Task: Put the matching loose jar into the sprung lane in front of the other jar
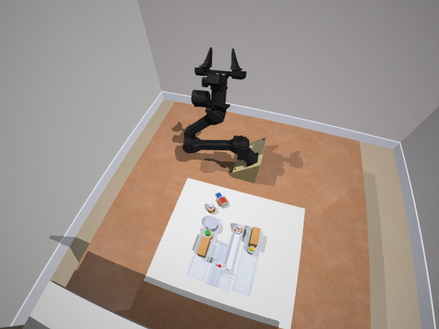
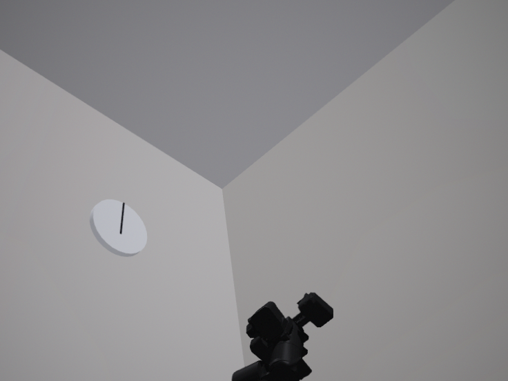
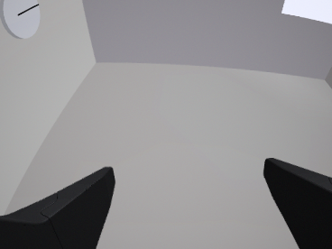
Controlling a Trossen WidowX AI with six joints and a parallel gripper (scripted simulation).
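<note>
Now: gripper tip 590 mm above the grey disc, 450 mm short of it and 40 mm to the right of it. Also, from my gripper tip: clear lane fixture (600 mm below, 590 mm ahead, 130 mm to the left); then red mark (630 mm ahead, 550 mm below, 120 mm to the left).
</note>
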